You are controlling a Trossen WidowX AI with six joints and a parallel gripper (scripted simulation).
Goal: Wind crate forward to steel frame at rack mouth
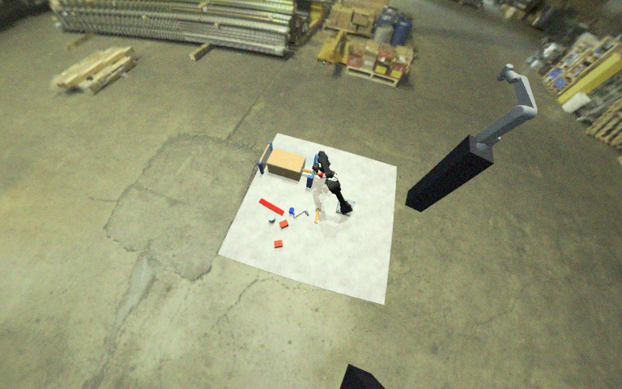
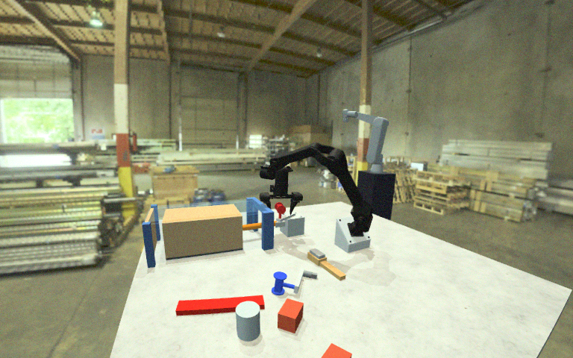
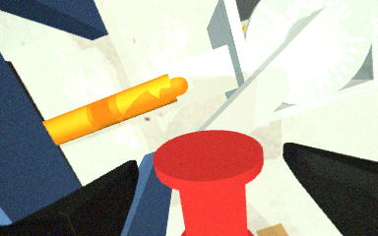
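My gripper tip is 2 cm below the red knob. From my gripper tip the other things lie so: red-knobbed winch handle (3 cm behind, 2 cm to the right, 1 cm below); blue frame (8 cm ahead, 3 cm to the right, 1 cm below); grey winch (9 cm behind, 7 cm to the right, 8 cm below).
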